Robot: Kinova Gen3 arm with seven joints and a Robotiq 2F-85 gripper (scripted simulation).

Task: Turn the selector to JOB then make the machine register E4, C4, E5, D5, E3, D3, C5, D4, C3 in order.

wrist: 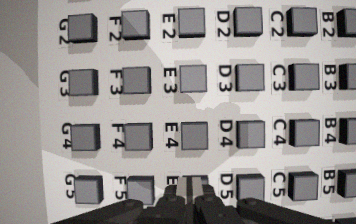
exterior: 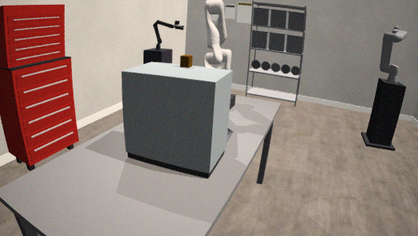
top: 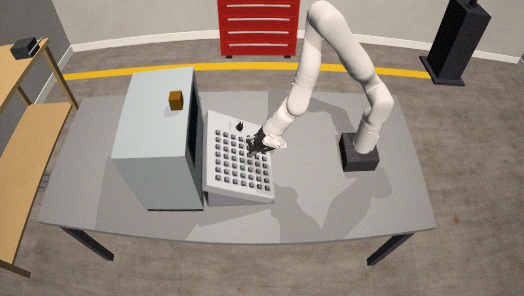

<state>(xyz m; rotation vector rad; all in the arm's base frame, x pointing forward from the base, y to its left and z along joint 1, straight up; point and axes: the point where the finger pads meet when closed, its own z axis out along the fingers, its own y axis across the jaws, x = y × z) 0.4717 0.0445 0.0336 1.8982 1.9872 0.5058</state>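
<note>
My hand is 40 mm short of the key D4 and 40 mm to the right of it. From my hand the other things lie so: key C4: 70 mm ahead, 40 mm to the left, 20 mm above; then keypad: 70 mm ahead, 10 mm to the right, 40 mm below; then key: 70 mm ahead, 70 mm to the left, 20 mm above.
</note>
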